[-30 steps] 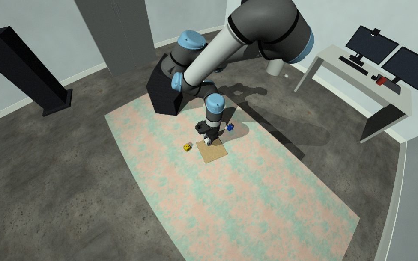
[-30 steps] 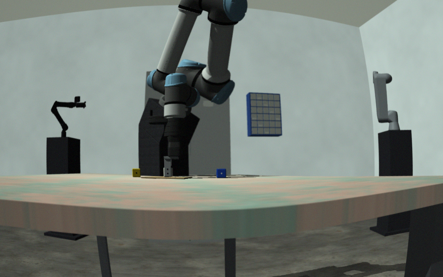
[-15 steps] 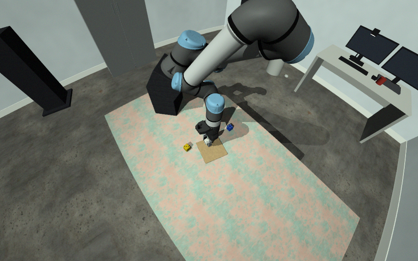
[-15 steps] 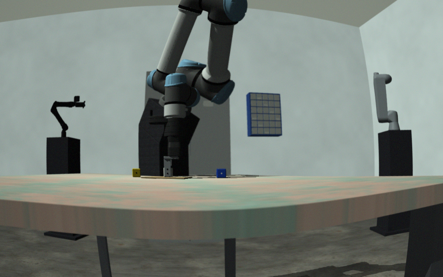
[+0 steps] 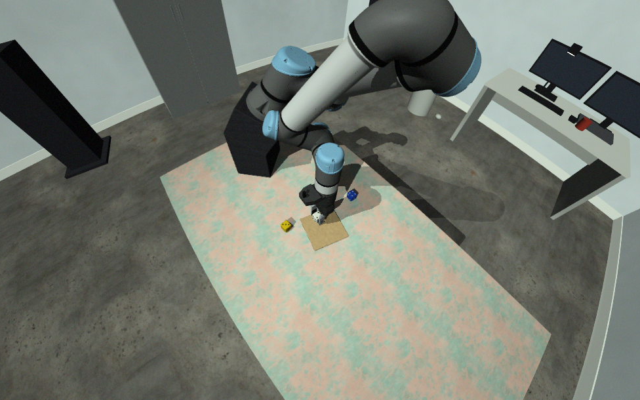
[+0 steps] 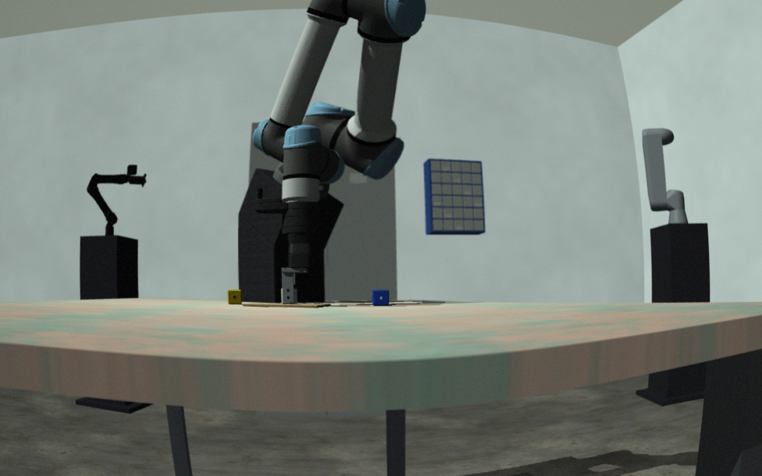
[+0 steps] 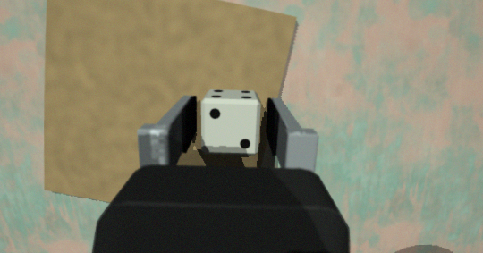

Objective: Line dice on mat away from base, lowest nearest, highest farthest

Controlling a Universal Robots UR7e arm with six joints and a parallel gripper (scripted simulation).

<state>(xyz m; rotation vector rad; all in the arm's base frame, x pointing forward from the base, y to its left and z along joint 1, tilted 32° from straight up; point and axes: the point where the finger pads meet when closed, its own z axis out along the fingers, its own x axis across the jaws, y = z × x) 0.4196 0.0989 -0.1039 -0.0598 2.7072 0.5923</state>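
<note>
Right now the white die is 1 cm below my hand. Also, from my hand: yellow die: 12 cm to the right, 2 cm behind, 1 cm below; then blue die: 18 cm to the left, 3 cm behind, 1 cm below; then tan mat: 4 cm ahead, 2 cm below, 1 cm to the left.
</note>
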